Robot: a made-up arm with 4 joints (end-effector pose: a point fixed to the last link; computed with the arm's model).
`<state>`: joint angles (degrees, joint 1 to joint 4).
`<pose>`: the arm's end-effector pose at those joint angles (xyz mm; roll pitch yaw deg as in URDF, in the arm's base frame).
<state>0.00 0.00 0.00 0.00</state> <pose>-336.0 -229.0 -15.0 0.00 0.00 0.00</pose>
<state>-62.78 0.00 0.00 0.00</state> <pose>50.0 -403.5 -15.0 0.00 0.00 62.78</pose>
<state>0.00 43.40 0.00 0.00</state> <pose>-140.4 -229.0 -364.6 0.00 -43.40 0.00</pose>
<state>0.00 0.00 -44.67 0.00</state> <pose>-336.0 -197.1 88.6 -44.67 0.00 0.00</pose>
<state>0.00 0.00 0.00 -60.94</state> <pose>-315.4 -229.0 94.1 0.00 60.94 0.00</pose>
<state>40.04 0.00 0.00 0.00</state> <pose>-404.6 40.8 -15.0 0.00 0.00 -40.04</pose>
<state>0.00 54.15 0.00 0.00</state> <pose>-56.0 -229.0 -420.8 0.00 -54.15 0.00</pose>
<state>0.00 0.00 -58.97 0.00</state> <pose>-336.0 -171.3 113.0 -58.97 0.00 0.00</pose>
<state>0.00 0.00 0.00 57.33</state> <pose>-257.5 -229.0 -84.7 0.00 -57.33 0.00</pose>
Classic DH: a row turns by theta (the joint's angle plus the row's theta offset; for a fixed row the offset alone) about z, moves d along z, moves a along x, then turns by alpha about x. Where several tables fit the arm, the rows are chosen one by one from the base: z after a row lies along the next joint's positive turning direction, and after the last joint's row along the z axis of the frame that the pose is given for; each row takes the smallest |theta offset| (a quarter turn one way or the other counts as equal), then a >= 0, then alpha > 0; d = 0 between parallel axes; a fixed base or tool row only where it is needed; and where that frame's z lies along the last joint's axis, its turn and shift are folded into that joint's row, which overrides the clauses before.
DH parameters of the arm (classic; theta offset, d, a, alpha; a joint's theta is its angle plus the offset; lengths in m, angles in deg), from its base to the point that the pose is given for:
base (fixed): 0 0 0 180
joint 1: 0 -0.056 0.201 -90
joint 2: -90 0.087 0.058 -90
joint 3: 0 -0.434 -0.024 90
joint 4: -90 0.142 0.103 90
tool (fixed): 180 -0.037 0 0

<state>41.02 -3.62 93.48 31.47</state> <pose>-247.3 192.4 -107.9 91.08 4.90 -72.55</pose>
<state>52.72 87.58 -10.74 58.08</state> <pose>-14.1 -381.0 -405.4 -179.45 -34.30 116.24</pose>
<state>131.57 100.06 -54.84 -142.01</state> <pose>-150.1 -58.5 -335.7 11.77 45.57 -177.53</pose>
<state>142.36 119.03 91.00 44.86</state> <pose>-487.4 -363.7 -268.1 -141.54 -38.74 102.35</pose>
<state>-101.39 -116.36 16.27 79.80</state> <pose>151.3 260.8 507.8 -8.77 35.32 81.64</pose>
